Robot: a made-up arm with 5 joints. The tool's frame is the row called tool.
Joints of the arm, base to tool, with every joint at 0 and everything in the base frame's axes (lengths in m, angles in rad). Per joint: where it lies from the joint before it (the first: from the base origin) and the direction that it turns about. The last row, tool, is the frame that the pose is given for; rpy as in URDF.
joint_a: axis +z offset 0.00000 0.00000 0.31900
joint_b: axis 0 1 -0.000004 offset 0.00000 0.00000 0.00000
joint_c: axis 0 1 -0.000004 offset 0.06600 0.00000 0.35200
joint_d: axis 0 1 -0.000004 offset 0.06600 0.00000 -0.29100
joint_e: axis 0 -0.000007 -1 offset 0.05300 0.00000 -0.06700
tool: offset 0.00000 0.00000 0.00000 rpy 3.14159 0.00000 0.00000
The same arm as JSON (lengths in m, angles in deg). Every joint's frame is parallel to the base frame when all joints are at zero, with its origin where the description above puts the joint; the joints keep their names.
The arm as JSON. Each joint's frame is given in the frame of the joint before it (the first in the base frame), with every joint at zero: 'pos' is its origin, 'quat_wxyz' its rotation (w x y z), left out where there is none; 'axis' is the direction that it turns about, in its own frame. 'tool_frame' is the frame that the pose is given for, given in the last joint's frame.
{"length_unit": "m", "angle_unit": "deg", "joints": [{"joint": "joint_a", "pos": [0.0, 0.0, 0.319], "axis": "+z"}, {"joint": "joint_b", "pos": [0.0, 0.0, 0.0], "axis": "+y"}, {"joint": "joint_c", "pos": [0.066, 0.0, 0.352], "axis": "+y"}, {"joint": "joint_d", "pos": [0.066, 0.0, -0.291], "axis": "+y"}, {"joint": "joint_e", "pos": [0.053, 0.0, -0.067], "axis": "-z"}], "tool_frame": {"pos": [0.0, 0.0, 0.0], "quat_wxyz": [0.000001, 1.000004, 0.0, 0.0]}}
